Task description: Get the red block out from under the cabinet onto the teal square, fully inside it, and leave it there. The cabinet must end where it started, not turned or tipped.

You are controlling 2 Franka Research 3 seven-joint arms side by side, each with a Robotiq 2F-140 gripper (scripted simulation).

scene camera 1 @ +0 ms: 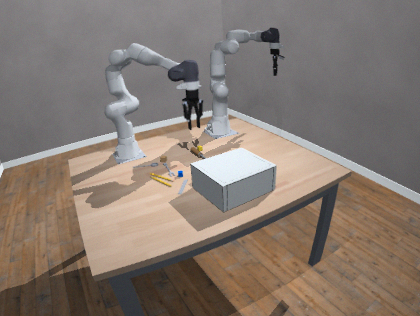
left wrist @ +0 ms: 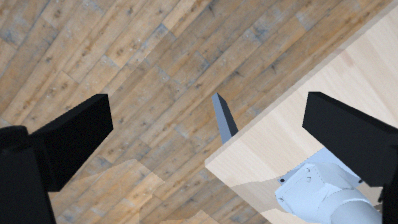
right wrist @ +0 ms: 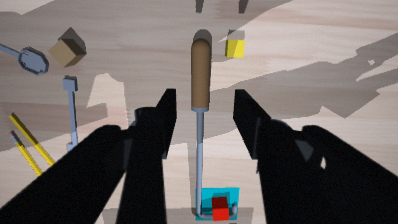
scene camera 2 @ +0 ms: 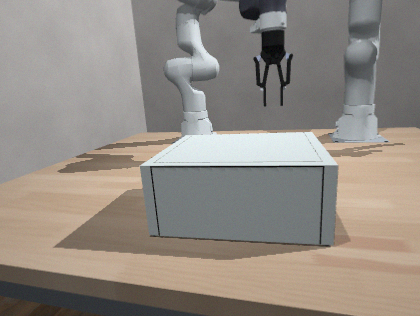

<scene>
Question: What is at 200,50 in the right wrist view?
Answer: A hook tool.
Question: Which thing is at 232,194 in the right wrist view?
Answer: A teal square.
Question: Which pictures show the pale grey cabinet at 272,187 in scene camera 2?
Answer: Scene camera 1 and scene camera 2 only.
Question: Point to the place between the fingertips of my left gripper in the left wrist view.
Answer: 208,110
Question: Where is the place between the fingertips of my right gripper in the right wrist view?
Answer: At 205,103
</scene>
